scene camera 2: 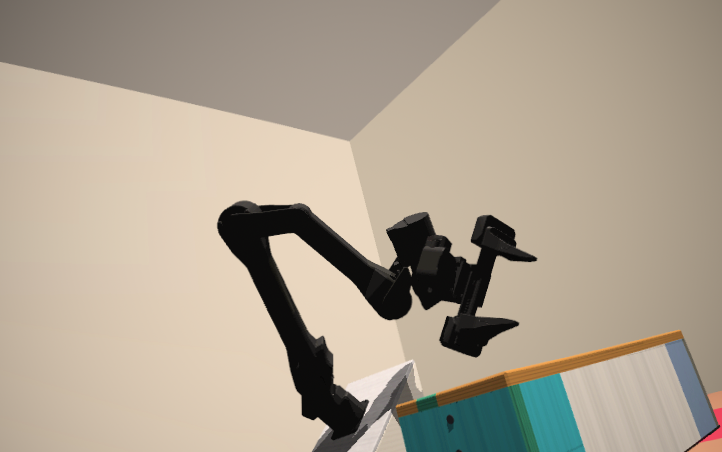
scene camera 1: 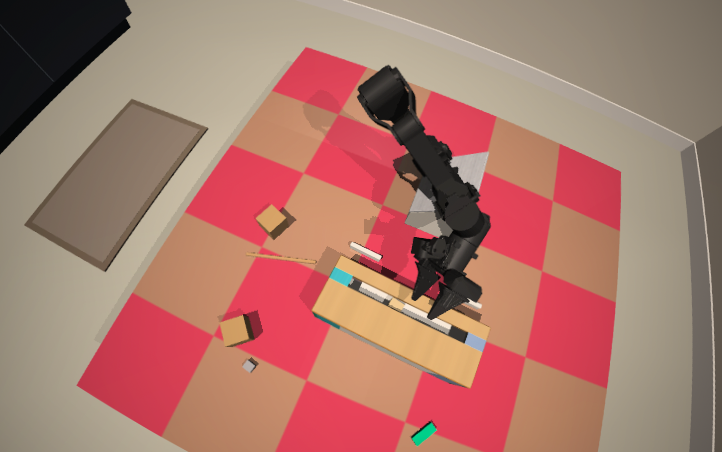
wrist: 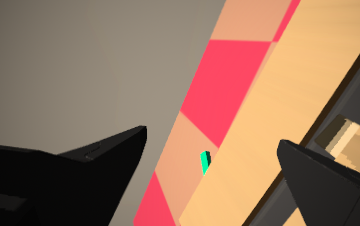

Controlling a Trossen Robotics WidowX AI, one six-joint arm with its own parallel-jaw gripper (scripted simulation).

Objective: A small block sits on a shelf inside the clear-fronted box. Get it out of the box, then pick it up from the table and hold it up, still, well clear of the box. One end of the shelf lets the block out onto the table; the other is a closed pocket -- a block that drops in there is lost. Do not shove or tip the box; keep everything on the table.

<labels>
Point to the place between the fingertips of the gripper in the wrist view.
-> At 210,139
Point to a box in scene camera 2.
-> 650,387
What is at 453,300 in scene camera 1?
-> The gripper.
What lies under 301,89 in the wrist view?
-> A box.
</labels>
